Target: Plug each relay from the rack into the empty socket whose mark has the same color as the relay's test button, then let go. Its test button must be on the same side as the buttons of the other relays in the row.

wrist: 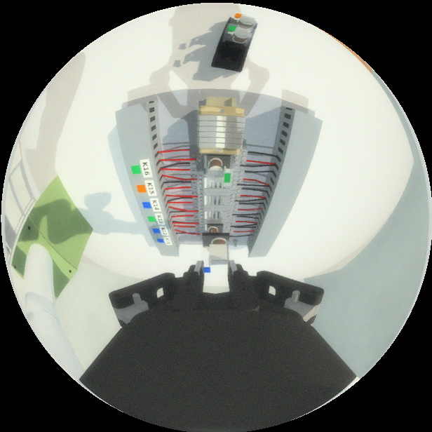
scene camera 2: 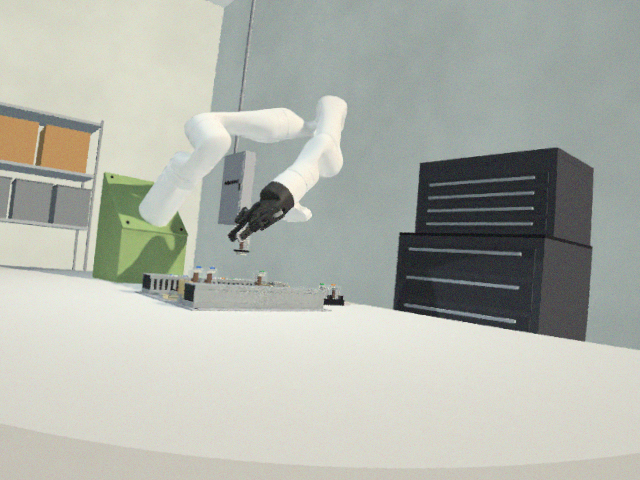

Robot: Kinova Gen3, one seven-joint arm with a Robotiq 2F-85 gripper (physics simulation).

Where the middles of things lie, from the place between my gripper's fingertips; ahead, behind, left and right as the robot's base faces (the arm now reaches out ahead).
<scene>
Right now the black rack (wrist: 231, 55) is 8 cm behind my hand, 24 cm to the left of it and 12 cm below it.
</scene>
